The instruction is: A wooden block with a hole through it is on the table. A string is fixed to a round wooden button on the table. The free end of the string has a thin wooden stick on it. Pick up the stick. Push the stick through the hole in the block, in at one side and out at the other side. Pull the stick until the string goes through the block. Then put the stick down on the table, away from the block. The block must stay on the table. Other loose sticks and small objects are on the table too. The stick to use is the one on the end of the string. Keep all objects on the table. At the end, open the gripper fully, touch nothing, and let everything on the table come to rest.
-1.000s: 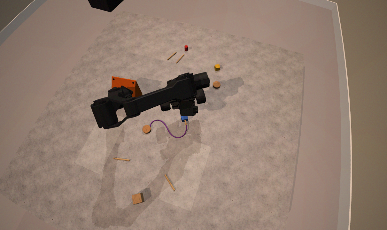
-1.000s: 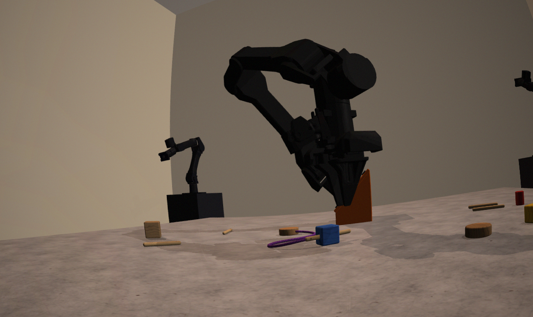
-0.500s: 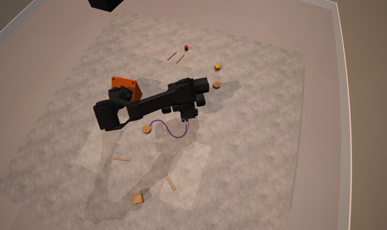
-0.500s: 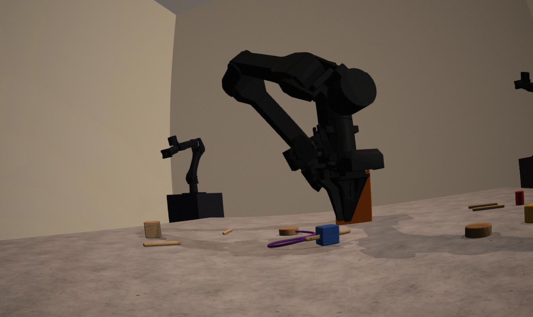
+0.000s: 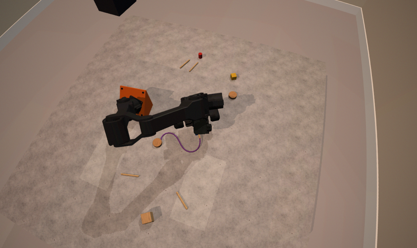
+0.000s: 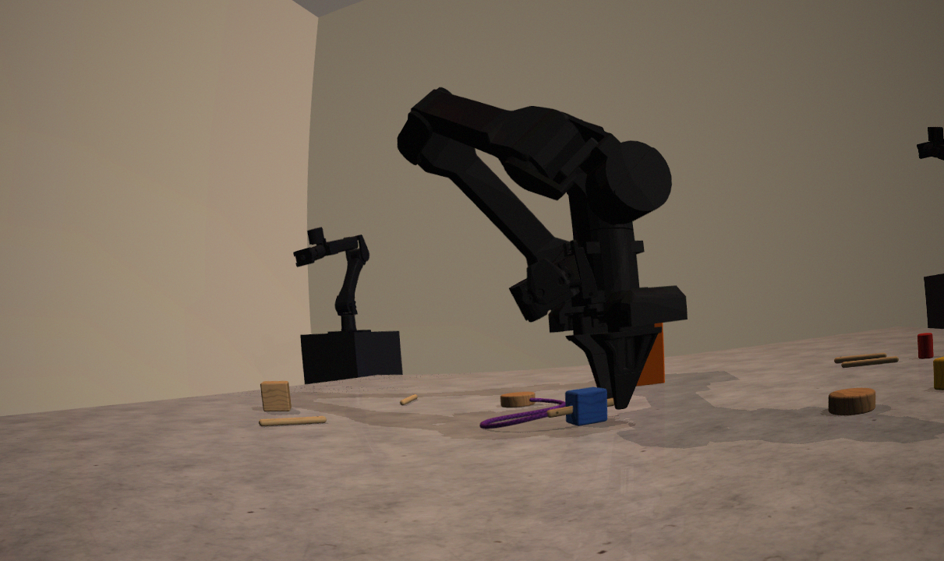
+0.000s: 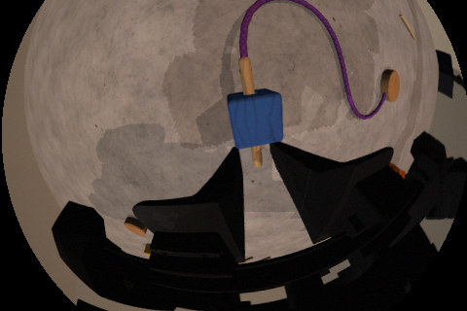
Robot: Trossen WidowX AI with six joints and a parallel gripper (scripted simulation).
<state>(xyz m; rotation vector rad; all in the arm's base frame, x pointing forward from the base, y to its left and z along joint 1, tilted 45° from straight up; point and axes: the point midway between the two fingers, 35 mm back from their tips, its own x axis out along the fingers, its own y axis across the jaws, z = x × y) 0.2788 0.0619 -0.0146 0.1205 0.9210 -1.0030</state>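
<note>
My gripper tip is 2 cm to the left of the blue block, 2 cm short of it and 1 cm below it. From my gripper tip the other things lie so: thin wooden stick (3 cm to the right, 3 cm ahead); then wooden disc (22 cm to the left, 8 cm ahead); then round wooden button (15 cm to the right, 12 cm behind).
</note>
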